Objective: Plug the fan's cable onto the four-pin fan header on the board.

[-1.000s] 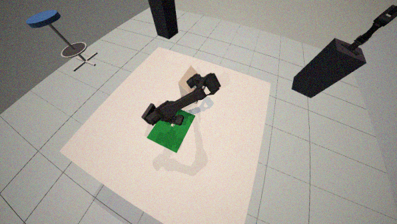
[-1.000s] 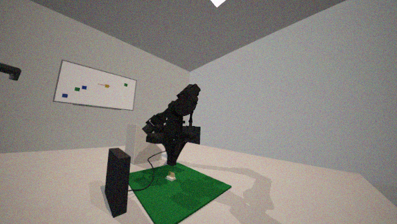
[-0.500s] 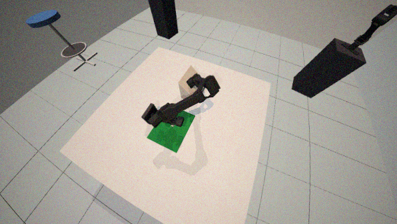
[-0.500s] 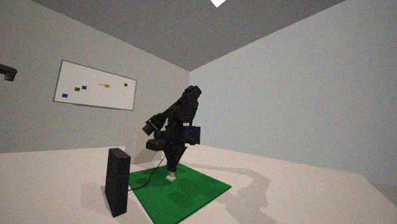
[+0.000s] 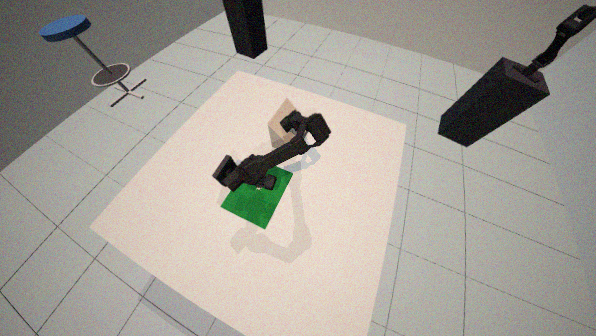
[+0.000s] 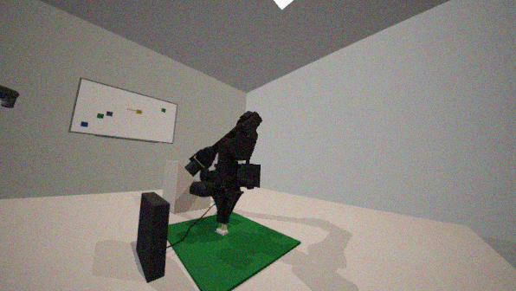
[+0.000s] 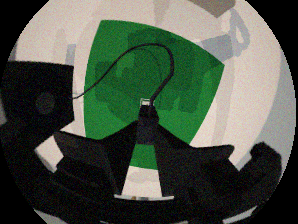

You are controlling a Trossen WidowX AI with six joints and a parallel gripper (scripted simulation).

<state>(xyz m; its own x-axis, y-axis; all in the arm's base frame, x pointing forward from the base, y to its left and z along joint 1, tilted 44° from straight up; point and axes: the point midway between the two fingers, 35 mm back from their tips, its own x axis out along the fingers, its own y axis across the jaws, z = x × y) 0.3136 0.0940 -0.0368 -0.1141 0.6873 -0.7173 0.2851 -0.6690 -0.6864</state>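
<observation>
Now: gripper tip 4 cm above the pale four-pin header and 1 cm past it. Round my gripper tip: black plug 1 cm behind, 1 cm above; black fan 16 cm to the right, 3 cm ahead, 2 cm above; green board 6 cm below, 1 cm ahead.
</observation>
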